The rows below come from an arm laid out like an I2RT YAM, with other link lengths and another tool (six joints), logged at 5 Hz.
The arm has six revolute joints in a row. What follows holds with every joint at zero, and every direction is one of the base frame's. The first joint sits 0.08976 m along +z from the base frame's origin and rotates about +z. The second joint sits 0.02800 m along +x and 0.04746 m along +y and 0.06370 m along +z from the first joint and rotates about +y. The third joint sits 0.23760 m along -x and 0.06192 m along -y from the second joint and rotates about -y. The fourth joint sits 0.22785 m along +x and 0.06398 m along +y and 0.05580 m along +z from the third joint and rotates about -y. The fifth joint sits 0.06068 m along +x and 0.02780 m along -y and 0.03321 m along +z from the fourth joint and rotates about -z. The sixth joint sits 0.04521 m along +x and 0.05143 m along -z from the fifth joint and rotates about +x. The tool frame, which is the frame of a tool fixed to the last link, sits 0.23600 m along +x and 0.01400 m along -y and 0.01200 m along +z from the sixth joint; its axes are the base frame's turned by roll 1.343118, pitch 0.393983 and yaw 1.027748 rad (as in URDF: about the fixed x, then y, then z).
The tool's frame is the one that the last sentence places.
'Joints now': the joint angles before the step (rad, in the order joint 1, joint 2, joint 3, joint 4, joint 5, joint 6). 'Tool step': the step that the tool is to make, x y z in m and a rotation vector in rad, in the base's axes. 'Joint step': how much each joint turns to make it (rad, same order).
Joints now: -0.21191, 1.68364, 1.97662, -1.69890, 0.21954, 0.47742
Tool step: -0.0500, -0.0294, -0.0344, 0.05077, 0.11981, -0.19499
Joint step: -0.16081, -0.00013, -0.14830, 0.01126, -0.01069, 0.03641
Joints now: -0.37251, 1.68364, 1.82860, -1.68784, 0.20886, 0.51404
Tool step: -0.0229, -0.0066, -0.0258, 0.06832, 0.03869, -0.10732
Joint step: -0.10789, 0.00013, -0.10627, 0.04306, -0.04617, -0.00070
